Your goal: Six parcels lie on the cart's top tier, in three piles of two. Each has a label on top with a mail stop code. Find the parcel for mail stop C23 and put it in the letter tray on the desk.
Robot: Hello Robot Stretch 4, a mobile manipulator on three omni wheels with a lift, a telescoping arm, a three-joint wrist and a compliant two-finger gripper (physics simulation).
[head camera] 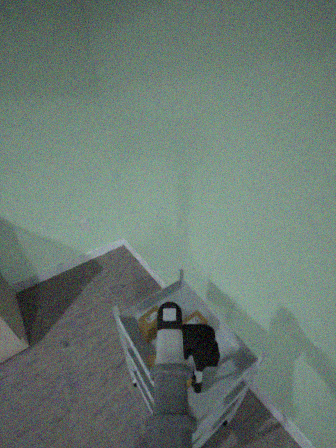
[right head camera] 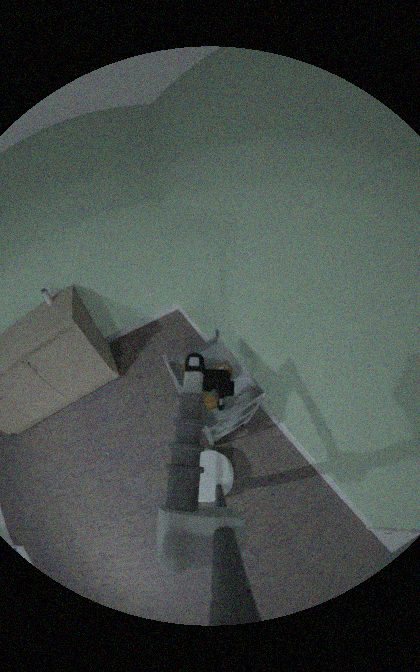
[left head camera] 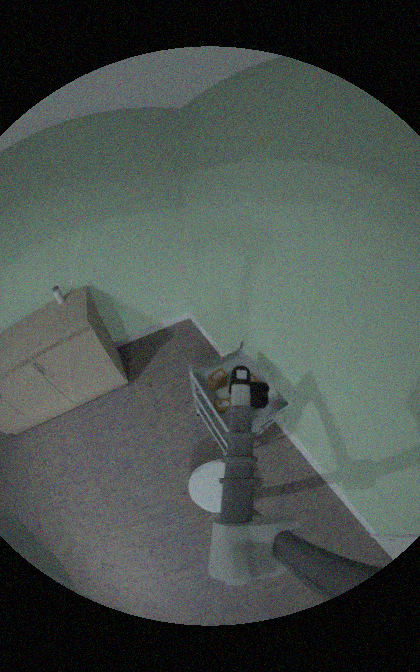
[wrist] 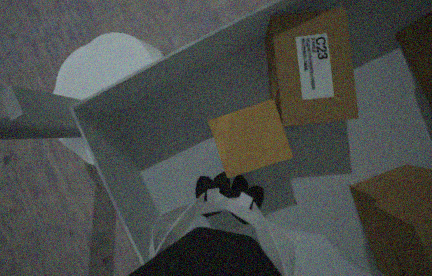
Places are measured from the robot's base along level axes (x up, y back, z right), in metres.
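Pixels of known places: gripper, between the fingertips: [head camera: 196,383] [wrist: 229,188].
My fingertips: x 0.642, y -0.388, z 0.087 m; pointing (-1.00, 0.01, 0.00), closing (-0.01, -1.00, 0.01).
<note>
For each thing: its middle in the pictures, then the offset to it from my fingertips. "*": a spot on its surface instead.
- parcel labelled C23, middle of its body: [wrist: 306,73] dx +0.018, dy -0.051, dz -0.117 m
- smaller plain orange-brown parcel, middle of its body: [wrist: 249,138] dx +0.018, dy -0.010, dz -0.052 m
- brown parcel, a spot on its surface: [wrist: 395,212] * dx +0.068, dy -0.118, dz -0.018 m
- more, a spot on its surface: [wrist: 420,50] * dx +0.014, dy -0.151, dz -0.156 m
The parcel labelled C23 [wrist: 317,110] lies in the cart's top tier [wrist: 175,92] [head camera: 150,296], near the tier's long wall in the wrist view. A smaller plain orange-brown parcel [wrist: 250,137] lies against its lower left side, turned at an angle; no label shows on it. My gripper [wrist: 229,188] is shut, fingertips close together at the small parcel's near corner, with nothing visible between them. It is apart from the C23 parcel. In the head view my arm hides much of the tier. The letter tray cannot be made out.
Another brown parcel [wrist: 395,212] is at the lower right and one more [wrist: 420,50] at the right edge. A beige cabinet [left head camera: 50,370] [right head camera: 45,365] with a small white cylinder [left head camera: 59,295] on top stands left. The green wall [head camera: 260,225] rises behind the cart.
</note>
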